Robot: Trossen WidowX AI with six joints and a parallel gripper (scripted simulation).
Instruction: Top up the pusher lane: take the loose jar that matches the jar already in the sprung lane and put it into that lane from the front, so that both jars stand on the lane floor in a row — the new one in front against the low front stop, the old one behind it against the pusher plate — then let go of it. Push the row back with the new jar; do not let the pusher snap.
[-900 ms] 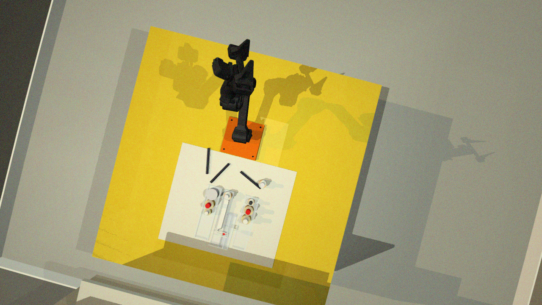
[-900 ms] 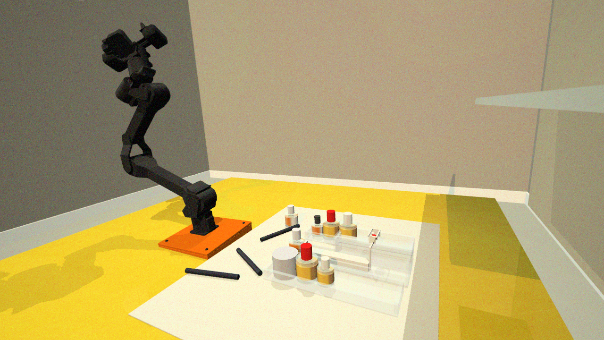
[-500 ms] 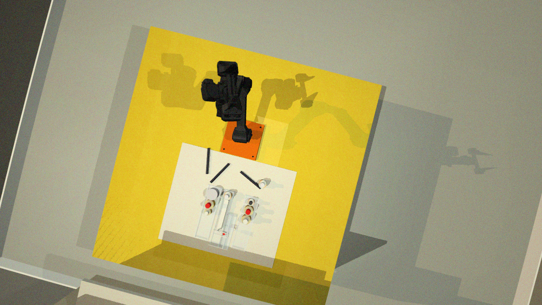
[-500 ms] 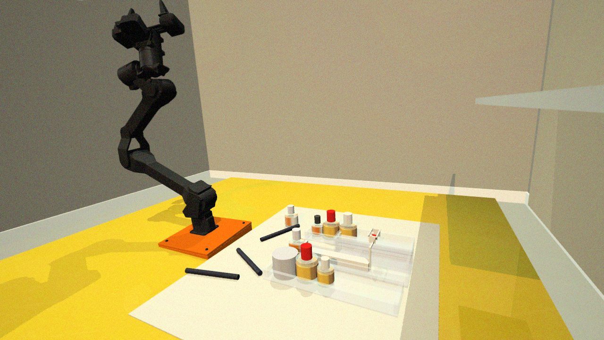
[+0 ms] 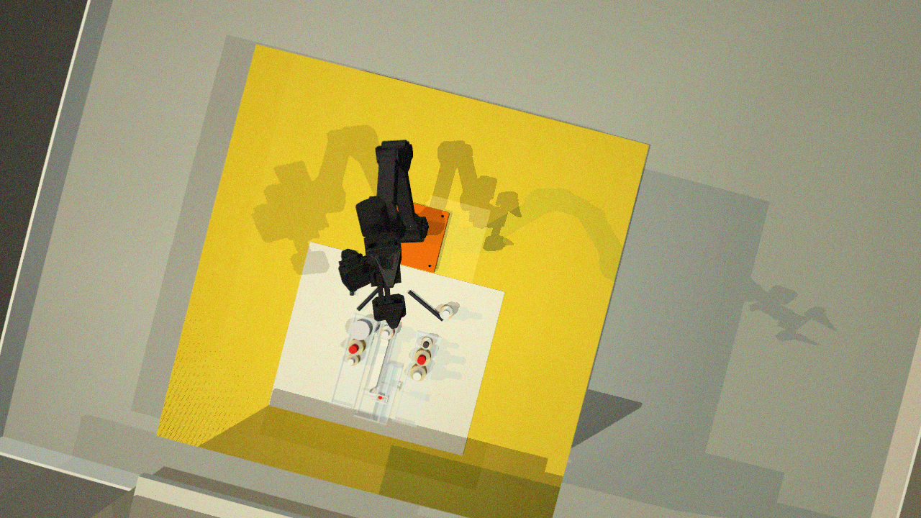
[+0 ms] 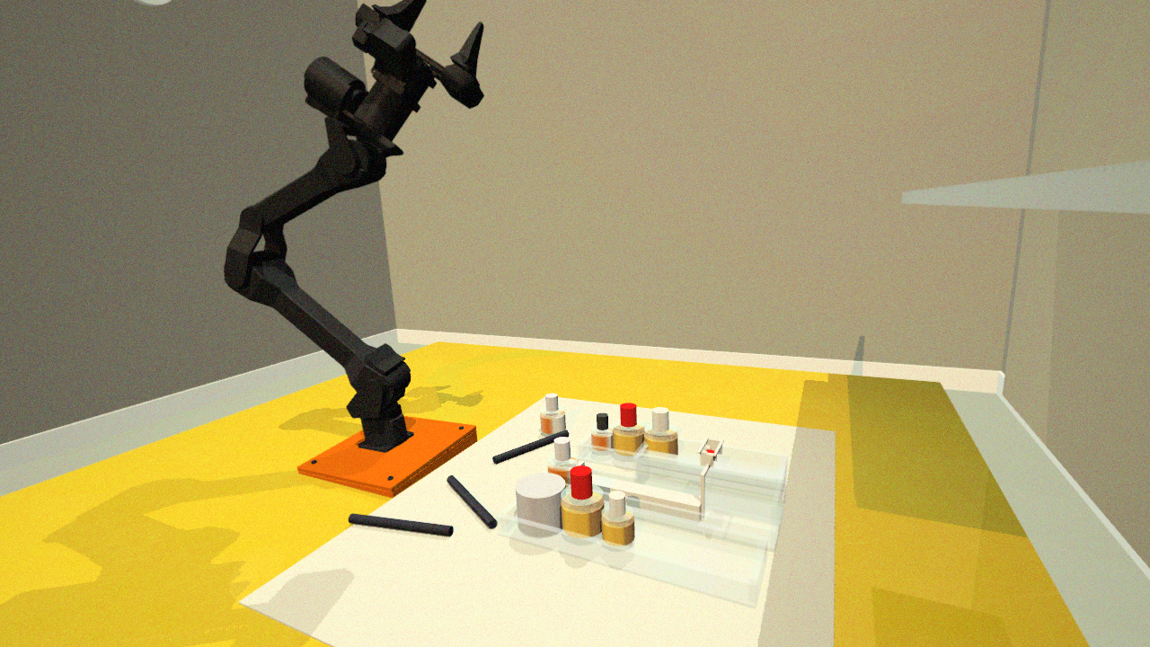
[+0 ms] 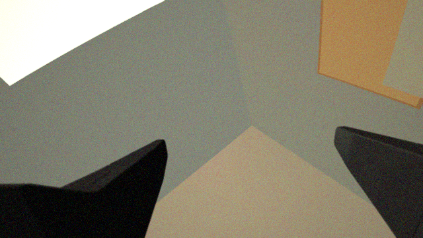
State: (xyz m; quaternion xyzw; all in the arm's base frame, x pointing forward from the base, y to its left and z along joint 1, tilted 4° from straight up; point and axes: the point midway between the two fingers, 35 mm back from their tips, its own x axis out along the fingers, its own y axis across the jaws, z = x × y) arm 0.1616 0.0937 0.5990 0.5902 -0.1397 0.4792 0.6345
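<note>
My gripper tip is 180 mm short of the grey cylinder, 150 mm to the left of it and 620 mm above it. The rest, counted from my gripper tip: pusher plate 280 mm ahead, 40 mm to the right, 600 mm below; then sprung lane 320 mm ahead, 50 mm to the right, 630 mm below.
</note>
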